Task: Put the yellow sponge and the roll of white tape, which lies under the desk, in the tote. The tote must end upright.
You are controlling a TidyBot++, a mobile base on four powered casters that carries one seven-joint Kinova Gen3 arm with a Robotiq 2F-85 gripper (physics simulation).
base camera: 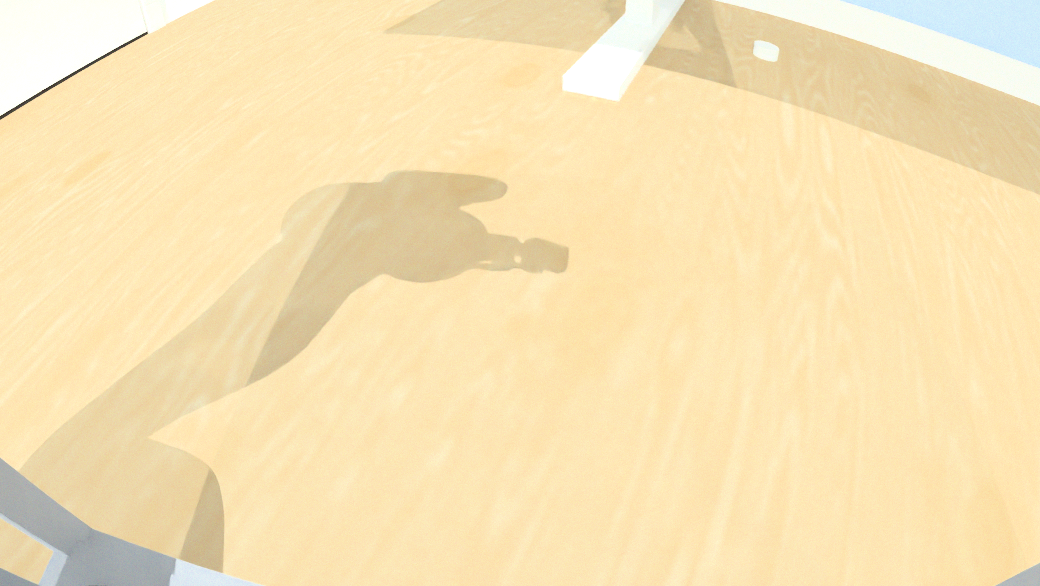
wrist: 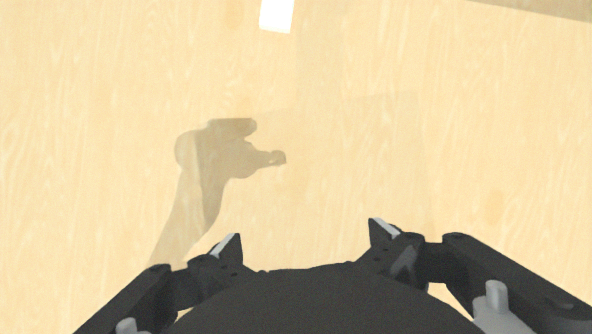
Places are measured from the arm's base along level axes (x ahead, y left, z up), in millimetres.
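Pixels of known places: gripper, between the fingertips: [wrist: 305, 239].
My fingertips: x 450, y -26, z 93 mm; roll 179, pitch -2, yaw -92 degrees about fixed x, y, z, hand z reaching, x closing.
Observation:
Behind a point stands the place of what it marks.
The roll of white tape [base camera: 765, 50] {y -370, x 1105, z -376 mm} lies on the floor in the desk's shadow, at the upper right of the base camera view, to the right of the desk's foot. It does not show in the wrist view. My gripper [wrist: 305, 239] {y -26, x 450, z 93 mm} is open and empty in the wrist view, high above the floor and pointing down at it. The yellow sponge and the tote do not show in either view.
The desk's white foot [base camera: 600, 71] [wrist: 276, 16] rests on the floor, with part of its leg [base camera: 644, 11] {y -137, x 1129, z -341 mm} above it. A white baseboard [base camera: 946, 54] {y -961, x 1338, z -354 mm} and blue wall stand behind. A white door or panel [base camera: 65, 43] {y 1315, x 1218, z -303 mm} is at the upper left. The arm's shadow falls on the floor ahead.

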